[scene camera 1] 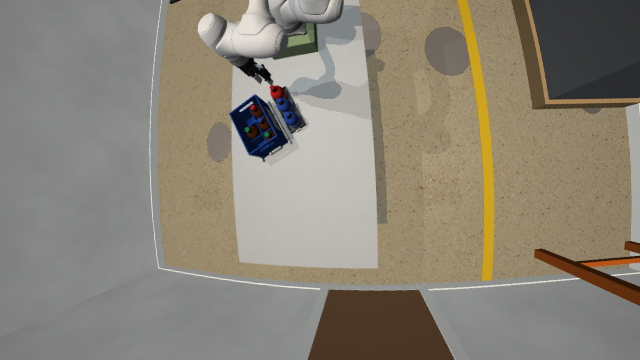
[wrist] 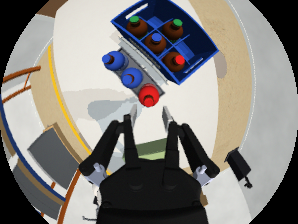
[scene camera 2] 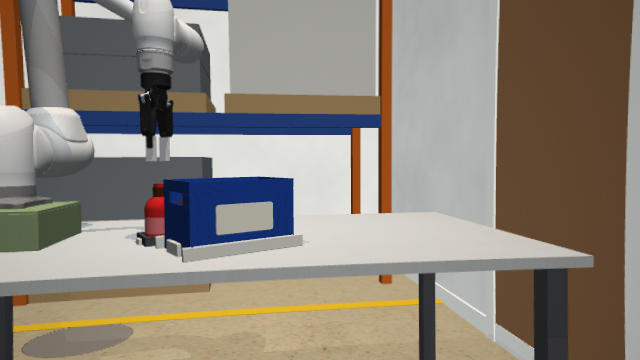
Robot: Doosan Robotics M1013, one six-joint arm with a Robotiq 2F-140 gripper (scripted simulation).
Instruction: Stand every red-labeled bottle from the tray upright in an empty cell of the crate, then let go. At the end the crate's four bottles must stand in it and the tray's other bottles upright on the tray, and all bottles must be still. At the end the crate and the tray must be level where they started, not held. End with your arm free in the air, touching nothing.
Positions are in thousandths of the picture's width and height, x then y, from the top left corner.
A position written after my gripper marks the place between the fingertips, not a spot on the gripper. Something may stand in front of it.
I see my gripper (scene camera 2: 248,449), a red-labeled bottle (scene camera 2: 241,579) and a blue crate (scene camera 2: 337,585).
My gripper also shows in the wrist view (wrist: 502,493).
